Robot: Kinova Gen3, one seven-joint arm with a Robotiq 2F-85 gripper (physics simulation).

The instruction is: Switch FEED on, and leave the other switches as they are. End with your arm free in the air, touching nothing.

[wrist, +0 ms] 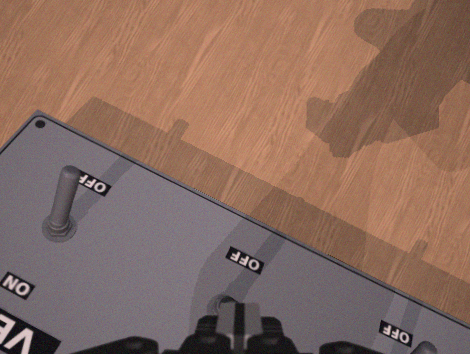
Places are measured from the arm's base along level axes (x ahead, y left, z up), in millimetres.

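Where they show: gripper, fingertip midpoint: point(239, 329).
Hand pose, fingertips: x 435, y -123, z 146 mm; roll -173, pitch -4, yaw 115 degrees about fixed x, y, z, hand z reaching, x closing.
Each offset is from my fingertips to the top centre of the thing. "spot": to the spot under its first point. Level surfaces: height alone.
A grey switch panel {spot: dz -147, dx -7, dy -63 mm} point(145, 235) fills the lower left in the wrist view. The left switch {dz -100, dx -5, dy -115 mm} point(65, 197) has its lever tilted to the OFF side. Of the middle switch, part of the round base {spot: dz -128, dx +11, dy -1 mm} point(216, 304) shows below its OFF label {spot: dz -155, dx -22, dy +6 mm} point(245, 260); its lever is hidden behind my gripper, so I cannot tell its position. The right switch {spot: dz -102, dx -22, dy +122 mm} point(426, 348) shows its lever tip beside another OFF label point(395, 333). My gripper point(239, 329) is shut and empty, over the middle switch in this view; contact cannot be told. The word FEED does not show.
An ON label {spot: dz -113, dx +53, dy -114 mm} point(17, 285) and part of a name label {spot: dz -102, dx +73, dy -92 mm} point(27, 336) ending in "VE" lie at the lower left. A dark screw {dz -166, dx -43, dy -174 mm} point(40, 123) marks the panel's corner. The wooden table {dz -233 mm} point(165, 55) lies beyond the panel edge, with shadows of the arm and panel on it.
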